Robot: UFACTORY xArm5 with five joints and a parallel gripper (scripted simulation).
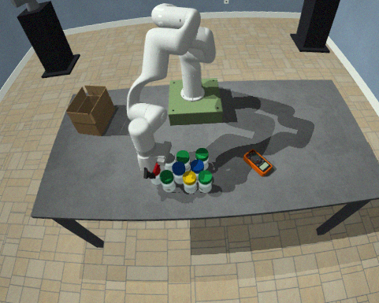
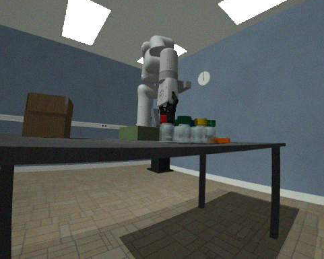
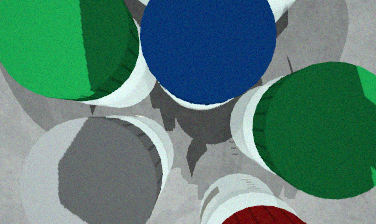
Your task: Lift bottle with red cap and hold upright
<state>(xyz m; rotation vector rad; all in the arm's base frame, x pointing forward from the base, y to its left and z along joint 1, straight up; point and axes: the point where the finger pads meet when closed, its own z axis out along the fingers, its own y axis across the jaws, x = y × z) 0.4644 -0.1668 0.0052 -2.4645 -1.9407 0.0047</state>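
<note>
The grey-capped bottle lies 6 cm behind my hand, 6 cm to the left of it and 5 cm below it. Round my hand: orange multimeter 6 cm behind, 46 cm to the left, 8 cm below; then red-capped bottle 5 cm below; then yellow-capped bottle 5 cm ahead, 15 cm to the left, 5 cm below.
</note>
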